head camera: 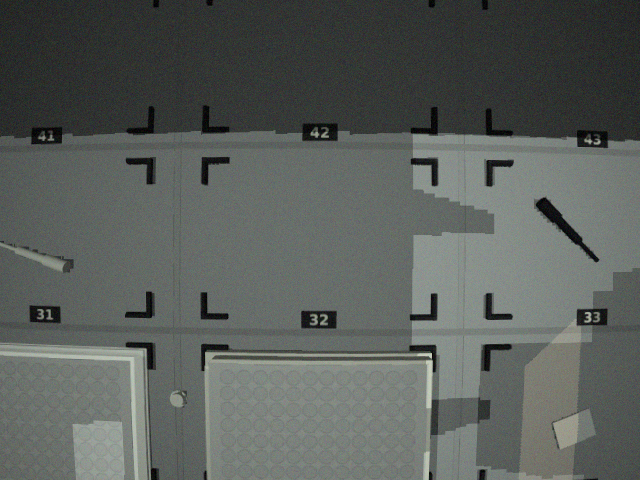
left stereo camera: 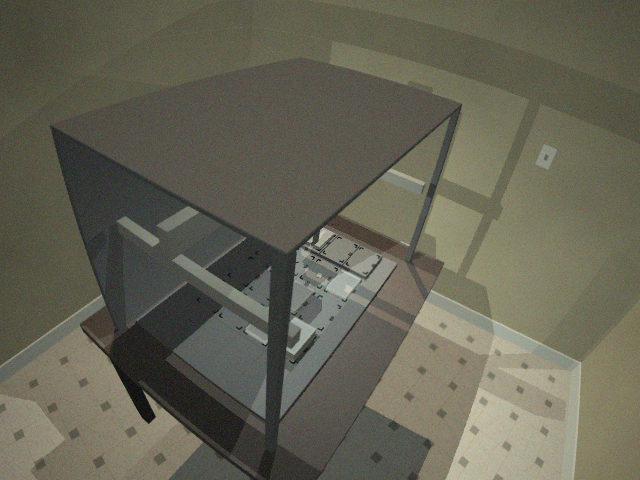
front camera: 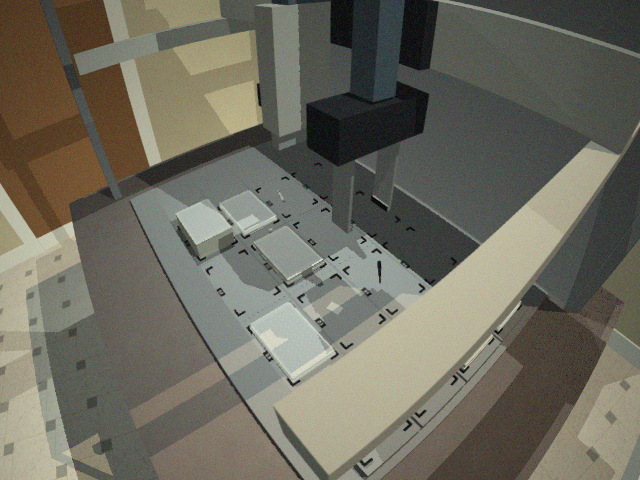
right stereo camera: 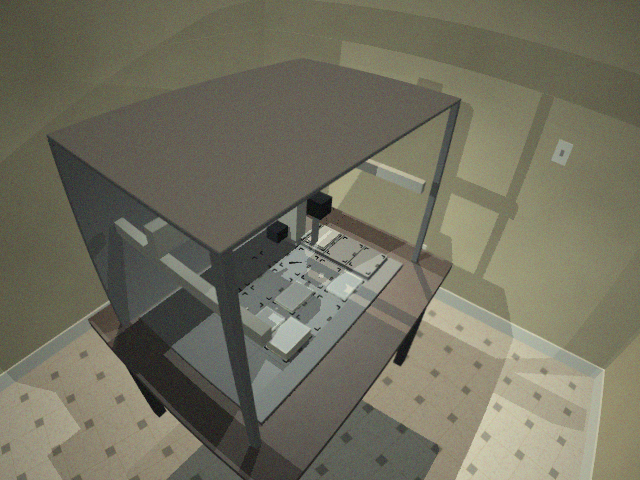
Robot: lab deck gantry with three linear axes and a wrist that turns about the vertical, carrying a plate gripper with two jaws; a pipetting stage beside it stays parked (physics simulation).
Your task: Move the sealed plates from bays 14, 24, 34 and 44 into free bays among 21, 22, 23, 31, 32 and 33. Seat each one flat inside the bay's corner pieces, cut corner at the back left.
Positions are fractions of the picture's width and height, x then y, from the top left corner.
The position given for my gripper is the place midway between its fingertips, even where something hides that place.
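Observation:
My gripper (front camera: 0.56, 0.45). Black pen (head camera: 0.85, 0.43). Paper scrap (head camera: 0.89, 0.89).

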